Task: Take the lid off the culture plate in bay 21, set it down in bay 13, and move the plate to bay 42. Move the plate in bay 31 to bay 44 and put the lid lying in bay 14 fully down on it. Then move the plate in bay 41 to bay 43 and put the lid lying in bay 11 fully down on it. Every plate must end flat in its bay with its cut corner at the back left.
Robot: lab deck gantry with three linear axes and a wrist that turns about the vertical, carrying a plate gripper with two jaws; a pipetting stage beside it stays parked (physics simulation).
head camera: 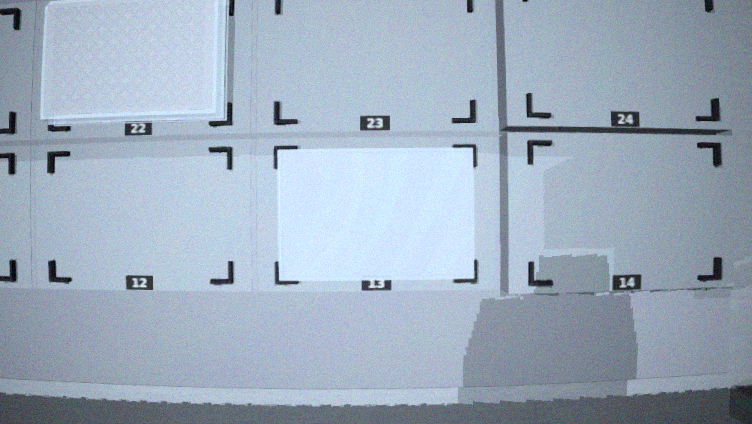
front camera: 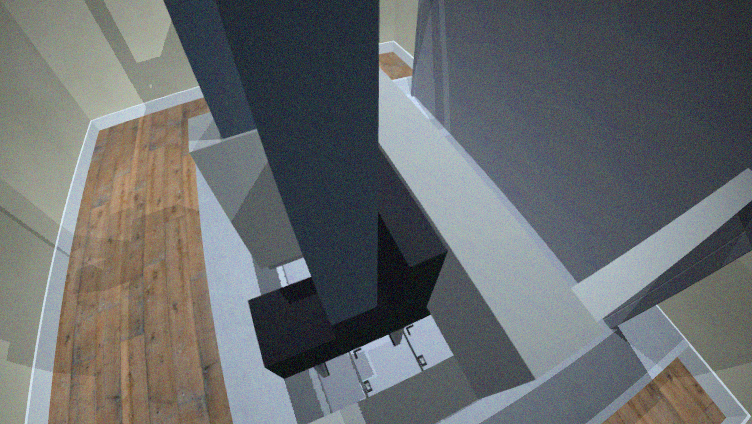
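In the front view my gripper hangs close to the camera over the deck's near end, and its two jaw tips stand apart with deck showing between them; it is open. Its dark body and column hide most of the deck. In the head view a pale lid lies flat inside the corner marks of bay 13. Bay 14 holds no lid. The part of bay 11 that shows at the left edge holds no lid. Bays 42, 43 and 44 and the plates there do not show in either view.
A white-topped plate stands in bay 22 in the head view. Bays 12, 23 and 24 carry dark corner marks. In the front view a grey block stands behind the column, and a pale frame beam runs along the right.
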